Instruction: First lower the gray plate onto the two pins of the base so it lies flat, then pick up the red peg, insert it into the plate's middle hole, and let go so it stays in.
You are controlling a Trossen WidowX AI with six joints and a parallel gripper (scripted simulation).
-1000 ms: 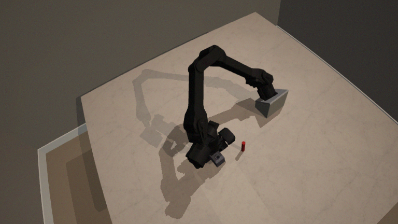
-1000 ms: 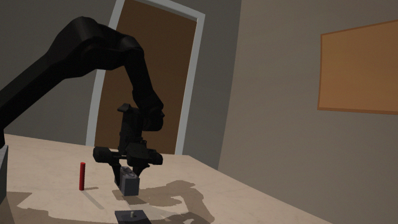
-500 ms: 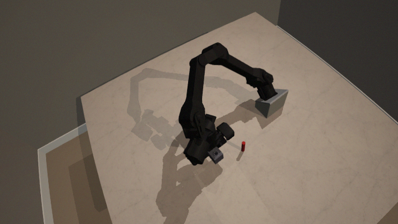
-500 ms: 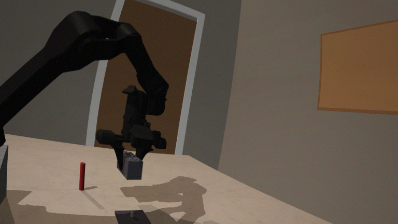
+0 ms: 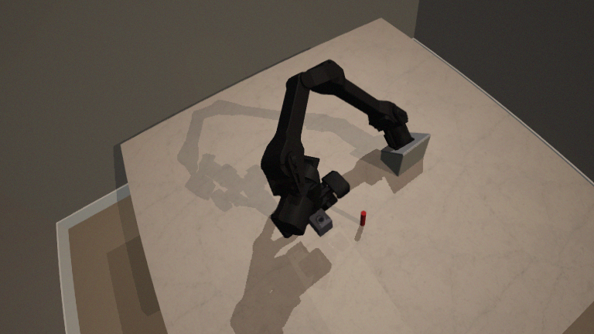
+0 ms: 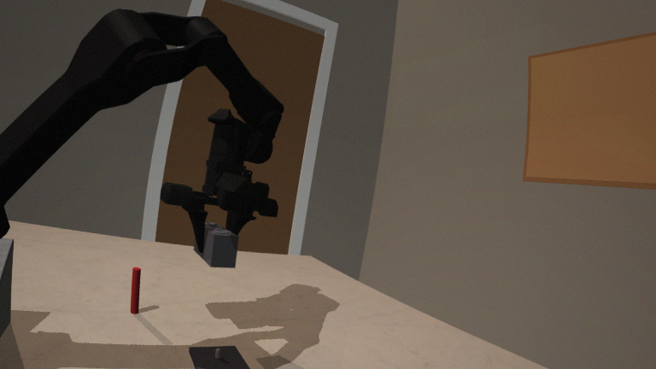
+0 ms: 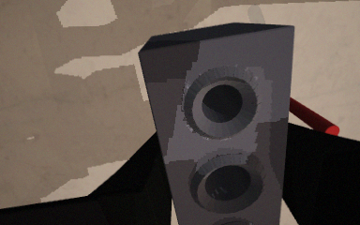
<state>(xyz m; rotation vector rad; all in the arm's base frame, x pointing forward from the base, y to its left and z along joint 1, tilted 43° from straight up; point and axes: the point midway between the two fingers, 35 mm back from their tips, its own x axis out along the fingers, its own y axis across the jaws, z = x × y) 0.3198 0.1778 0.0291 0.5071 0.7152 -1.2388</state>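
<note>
Right now my gripper tip is 10 mm short of the dark base, 140 mm to the left of it and 120 mm above it. Round my gripper tip: red peg: 120 mm behind, 30 mm to the left, 90 mm below; then gray plate: 30 mm above.
</note>
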